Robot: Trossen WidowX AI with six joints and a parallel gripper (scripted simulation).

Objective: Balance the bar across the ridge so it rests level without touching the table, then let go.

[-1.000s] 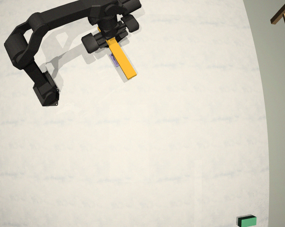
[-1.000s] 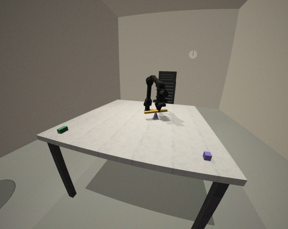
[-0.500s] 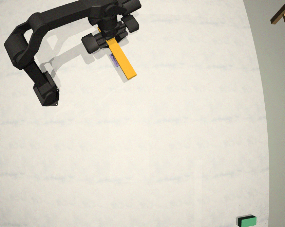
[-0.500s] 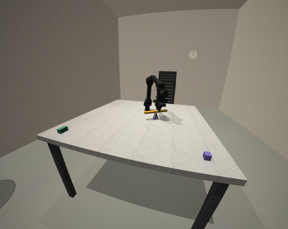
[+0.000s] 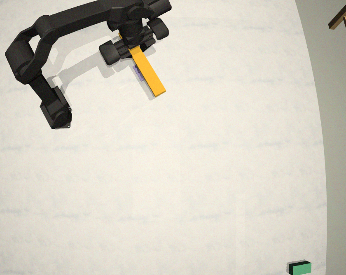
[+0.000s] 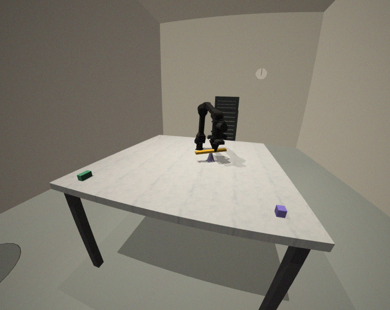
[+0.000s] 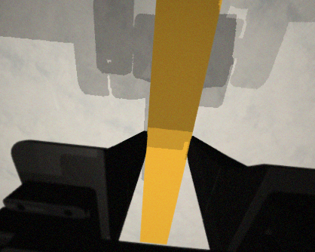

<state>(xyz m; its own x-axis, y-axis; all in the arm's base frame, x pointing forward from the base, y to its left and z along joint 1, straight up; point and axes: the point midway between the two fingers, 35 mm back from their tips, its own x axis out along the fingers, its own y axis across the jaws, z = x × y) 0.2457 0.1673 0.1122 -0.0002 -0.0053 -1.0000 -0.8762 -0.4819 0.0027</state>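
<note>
Right now the orange bar is 1 cm ahead of my gripper tip and 2 cm to the right of it. Round my gripper tip: purple cube 49 cm ahead, 33 cm to the left, 6 cm below; green block 49 cm ahead, 67 cm to the right, 6 cm below.
</note>
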